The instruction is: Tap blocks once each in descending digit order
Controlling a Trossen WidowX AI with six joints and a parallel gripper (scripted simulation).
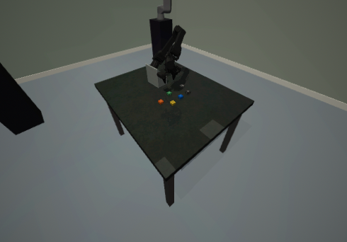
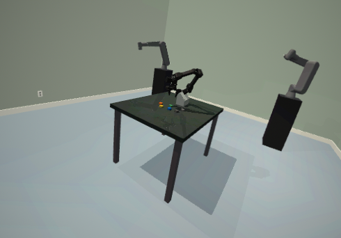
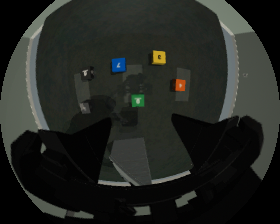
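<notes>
The green block lies 120 mm below my gripper tip. The rest, counted from my gripper tip: yellow block (110 mm ahead, 60 mm to the right, 120 mm below); then orange block (30 mm ahead, 120 mm to the right, 120 mm below); then blue block (90 mm ahead, 40 mm to the left, 120 mm below).
</notes>
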